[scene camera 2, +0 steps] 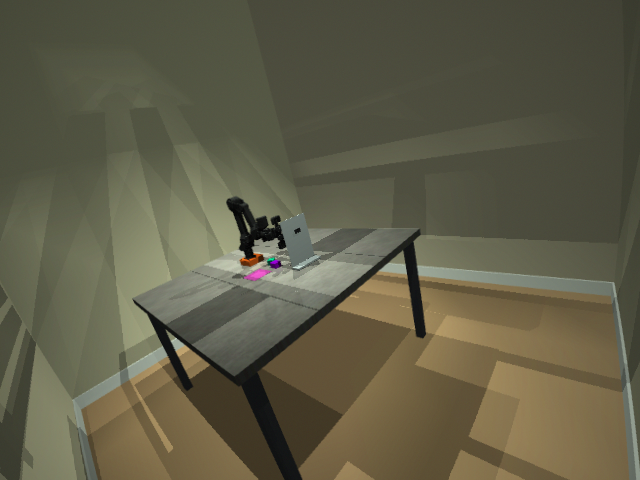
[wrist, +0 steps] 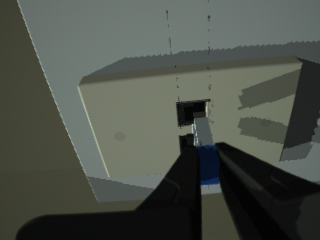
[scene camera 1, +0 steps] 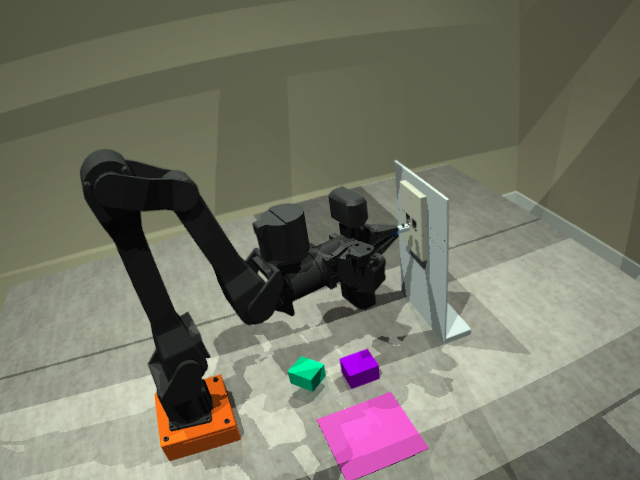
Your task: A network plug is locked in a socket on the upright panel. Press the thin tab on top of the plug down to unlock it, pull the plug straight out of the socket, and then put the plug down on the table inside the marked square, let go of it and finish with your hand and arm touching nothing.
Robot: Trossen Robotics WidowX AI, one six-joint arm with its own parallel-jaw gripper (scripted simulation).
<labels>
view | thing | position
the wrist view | gripper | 204, 153
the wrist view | network plug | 209, 163
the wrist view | upright panel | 128, 87
</labels>
